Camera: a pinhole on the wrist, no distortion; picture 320 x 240 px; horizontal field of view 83.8 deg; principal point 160.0 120.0 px. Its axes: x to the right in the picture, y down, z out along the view. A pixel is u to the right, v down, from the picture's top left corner.
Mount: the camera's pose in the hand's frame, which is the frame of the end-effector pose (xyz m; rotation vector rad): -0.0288 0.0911 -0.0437 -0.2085 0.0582 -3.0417
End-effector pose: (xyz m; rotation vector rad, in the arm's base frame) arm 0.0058 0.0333 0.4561 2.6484 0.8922 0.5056
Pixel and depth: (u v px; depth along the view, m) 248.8 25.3 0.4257
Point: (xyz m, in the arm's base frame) 0.1780 -0.3765 0.1475
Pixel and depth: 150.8 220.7 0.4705
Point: 0.1416 0.1591 0.0402
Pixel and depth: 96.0 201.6 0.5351
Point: 0.3058 0.2336 0.0556
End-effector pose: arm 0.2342 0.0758 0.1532 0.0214 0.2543 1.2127
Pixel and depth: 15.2 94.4 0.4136
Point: 0.2602 0.5026 0.4281
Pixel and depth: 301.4 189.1 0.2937
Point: 0.2720 -0.1034 0.4485
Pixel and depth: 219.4 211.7 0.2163
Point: 0.2813 0.0291 0.3293
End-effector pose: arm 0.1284 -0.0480 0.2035 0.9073 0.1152 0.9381
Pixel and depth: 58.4 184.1 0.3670
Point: 0.4257 -0.0575 0.4308
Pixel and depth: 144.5 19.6 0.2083
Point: 0.0766 -0.0920 0.4563
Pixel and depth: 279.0 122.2 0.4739
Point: 0.1454 -0.5310 0.4531
